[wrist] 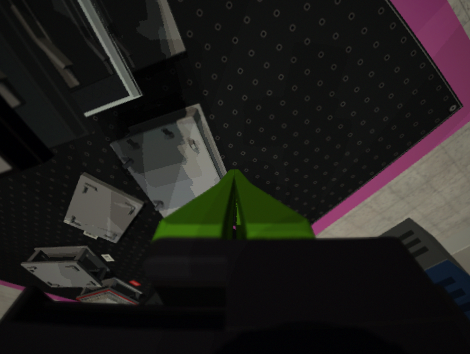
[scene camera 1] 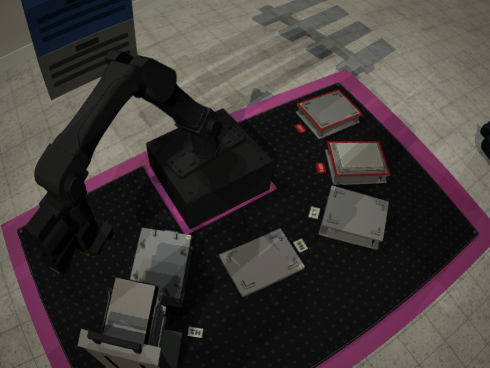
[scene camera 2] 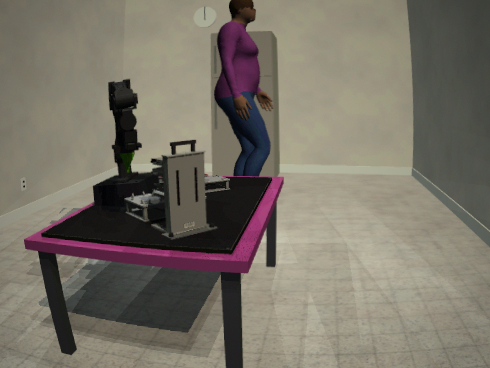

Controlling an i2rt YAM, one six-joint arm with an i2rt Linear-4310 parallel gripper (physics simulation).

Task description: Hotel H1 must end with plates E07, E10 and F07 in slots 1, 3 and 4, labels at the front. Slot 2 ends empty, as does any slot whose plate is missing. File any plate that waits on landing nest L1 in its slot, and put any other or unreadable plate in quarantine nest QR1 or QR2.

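Frame: origin at the arm's base, x ahead, y left, z up, level; metres.
Seen in the pictures: gripper, fingertip midpoint: (wrist: 234,177) (scene camera 1: 96,253) (scene camera 2: 127,172); arm's base at its link origin: (scene camera 1: 206,151) (scene camera 2: 125,178).
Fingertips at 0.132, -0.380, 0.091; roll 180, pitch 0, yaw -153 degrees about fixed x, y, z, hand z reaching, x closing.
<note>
Offsets run from my fingertips to a thing's top centre, as dx, dy, dz. "spot": to the spot under its first point.
My gripper (scene camera 1: 89,254) (scene camera 2: 127,162) (wrist: 234,177) is shut and empty, its green fingertips together. It hangs above the mat's left part, near the raised pegged stand. Hotel H1 (scene camera 1: 120,345) (scene camera 2: 186,195) stands at the front left; its pale top shows in scene camera 1, and its light shelf edges {spot: +0.091, +0.002, -0.066} (wrist: 136,94) show at the upper left of the wrist view. Its slots and plate labels cannot be read. Landing nest L1 {+0.217, +0.575, -0.128} (scene camera 1: 354,215) (wrist: 62,274) bears no plate. One red-rimmed quarantine nest {+0.098, +0.719, -0.138} (scene camera 1: 358,174) holds a pale plate {+0.098, +0.719, -0.129} (scene camera 1: 359,155); the other {-0.083, +0.794, -0.138} (scene camera 1: 330,109) is bare.
The pegged stand (scene camera 1: 162,260) (scene camera 2: 145,201) (wrist: 172,157) is beside the hotel. A low flat nest {+0.152, +0.323, -0.166} (scene camera 1: 261,262) (wrist: 102,207) lies mid-mat. The arm's black base block (scene camera 1: 215,185) is at the table's back. A person (scene camera 2: 242,75) stands behind the table.
</note>
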